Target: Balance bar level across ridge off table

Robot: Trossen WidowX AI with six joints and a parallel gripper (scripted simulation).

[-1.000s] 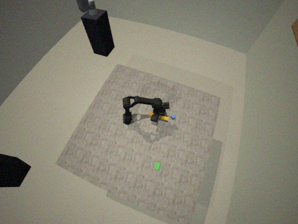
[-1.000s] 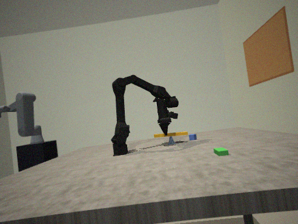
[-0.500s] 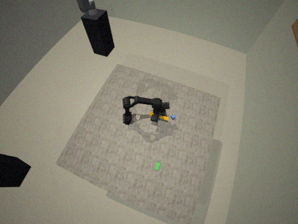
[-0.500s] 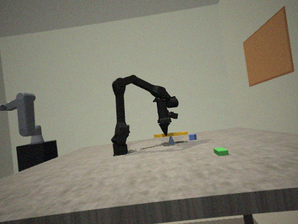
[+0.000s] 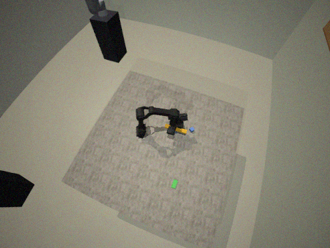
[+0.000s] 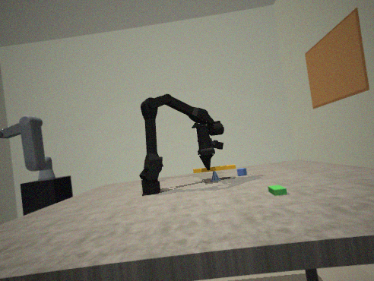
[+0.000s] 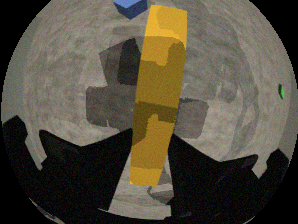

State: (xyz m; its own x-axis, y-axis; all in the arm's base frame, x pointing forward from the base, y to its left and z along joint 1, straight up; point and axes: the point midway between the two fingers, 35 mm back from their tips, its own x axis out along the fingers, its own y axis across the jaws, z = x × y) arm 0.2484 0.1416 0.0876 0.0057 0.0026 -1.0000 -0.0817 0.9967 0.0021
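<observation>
Right now the yellow bar is 3 cm ahead of my gripper tip. Also, from my gripper tip: green block 43 cm to the right, 18 cm ahead, 4 cm below; then blue cube 16 cm ahead, 7 cm to the left, 4 cm below.
</observation>
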